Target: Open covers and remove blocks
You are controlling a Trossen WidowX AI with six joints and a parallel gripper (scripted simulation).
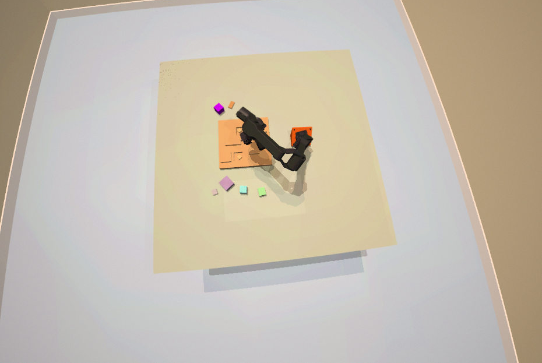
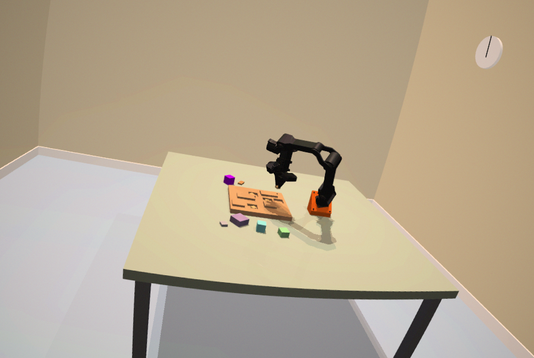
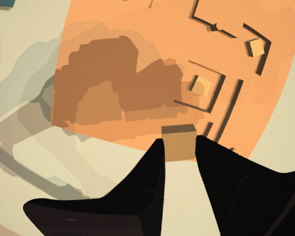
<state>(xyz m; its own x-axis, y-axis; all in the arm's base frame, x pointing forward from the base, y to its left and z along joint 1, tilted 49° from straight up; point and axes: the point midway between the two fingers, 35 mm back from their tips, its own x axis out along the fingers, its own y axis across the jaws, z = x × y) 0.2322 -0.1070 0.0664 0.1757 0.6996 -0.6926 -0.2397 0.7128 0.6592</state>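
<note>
The green block is 28 cm to the left of my gripper tip, 10 cm below it and 4 cm ahead of it. From my gripper tip the other things lie so: mauve block: 21 cm ahead, 19 cm to the left, 10 cm below; then cyan block: 24 cm to the left, 13 cm ahead, 10 cm below; then flat orange block: 29 cm to the right, 11 cm below, 10 cm ahead.
</note>
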